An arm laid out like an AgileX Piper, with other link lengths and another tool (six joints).
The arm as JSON. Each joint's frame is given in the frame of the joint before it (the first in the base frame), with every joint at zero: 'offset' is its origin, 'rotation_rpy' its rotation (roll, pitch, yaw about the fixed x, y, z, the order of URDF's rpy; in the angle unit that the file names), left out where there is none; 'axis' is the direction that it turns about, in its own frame. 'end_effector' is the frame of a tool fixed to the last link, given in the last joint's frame.
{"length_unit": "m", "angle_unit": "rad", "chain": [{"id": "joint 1", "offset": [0.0, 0.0, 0.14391], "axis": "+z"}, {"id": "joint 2", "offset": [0.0, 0.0, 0.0], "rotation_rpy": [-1.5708, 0.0, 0.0], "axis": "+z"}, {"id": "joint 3", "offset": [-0.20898, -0.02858, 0.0], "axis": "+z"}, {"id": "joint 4", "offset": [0.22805, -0.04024, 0.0], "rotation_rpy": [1.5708, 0.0, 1.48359], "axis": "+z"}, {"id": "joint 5", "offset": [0.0, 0.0, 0.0], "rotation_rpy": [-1.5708, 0.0, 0.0], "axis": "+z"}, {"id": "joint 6", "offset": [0.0, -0.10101, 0.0], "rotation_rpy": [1.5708, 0.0, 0.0], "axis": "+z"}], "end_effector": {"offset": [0.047, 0.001, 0.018], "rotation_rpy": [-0.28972, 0.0, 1.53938]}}
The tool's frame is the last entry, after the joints.
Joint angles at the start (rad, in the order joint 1, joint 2, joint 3, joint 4, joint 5, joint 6):
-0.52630 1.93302 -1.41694 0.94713 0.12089 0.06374
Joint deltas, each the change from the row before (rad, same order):
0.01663 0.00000 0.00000 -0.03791 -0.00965 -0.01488
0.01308 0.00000 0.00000 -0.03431 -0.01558 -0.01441
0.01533 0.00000 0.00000 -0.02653 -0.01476 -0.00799
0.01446 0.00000 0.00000 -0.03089 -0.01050 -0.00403
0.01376 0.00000 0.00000 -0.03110 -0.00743 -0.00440
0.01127 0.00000 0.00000 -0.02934 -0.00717 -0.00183
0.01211 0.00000 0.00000 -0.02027 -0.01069 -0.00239
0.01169 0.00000 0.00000 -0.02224 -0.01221 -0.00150
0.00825 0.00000 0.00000 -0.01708 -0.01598 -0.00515
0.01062 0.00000 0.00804 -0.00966 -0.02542 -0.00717
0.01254 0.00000 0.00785 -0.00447 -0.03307 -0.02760
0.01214 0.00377 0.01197 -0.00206 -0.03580 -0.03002
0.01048 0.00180 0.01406 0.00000 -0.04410 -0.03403
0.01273 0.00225 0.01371 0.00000 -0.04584 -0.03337
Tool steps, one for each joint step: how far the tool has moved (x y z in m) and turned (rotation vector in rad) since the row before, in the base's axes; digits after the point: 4 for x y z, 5 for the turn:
0.0012 0.0043 -0.0019 -0.04760 0.01888 0.03245
0.0009 0.0022 -0.0014 -0.04811 0.01399 0.02313
0.0017 0.0034 -0.0007 -0.03640 0.00787 0.01990
0.0014 0.0035 -0.0008 -0.03437 0.00944 0.02210
0.0012 0.0036 -0.0009 -0.03322 0.01046 0.02385
0.0009 0.0027 -0.0007 -0.02966 0.00845 0.01975
0.0015 0.0029 -0.0002 -0.02473 0.00277 0.01501
0.0014 0.0026 -0.0001 -0.02651 0.00190 0.01423
0.0012 0.0009 0.0003 -0.02734 -0.00136 0.00815
0.0009 0.0016 -0.0014 -0.02484 -0.00192 0.00297
0.0011 0.0012 -0.0011 -0.04188 -0.00138 0.00680
0.0006 0.0009 -0.0037 -0.04053 0.00445 0.00460
0.0002 -0.0005 -0.0029 -0.04685 0.00068 -0.00135
0.0004 0.0002 -0.0027 -0.04741 -0.00003 -0.00074

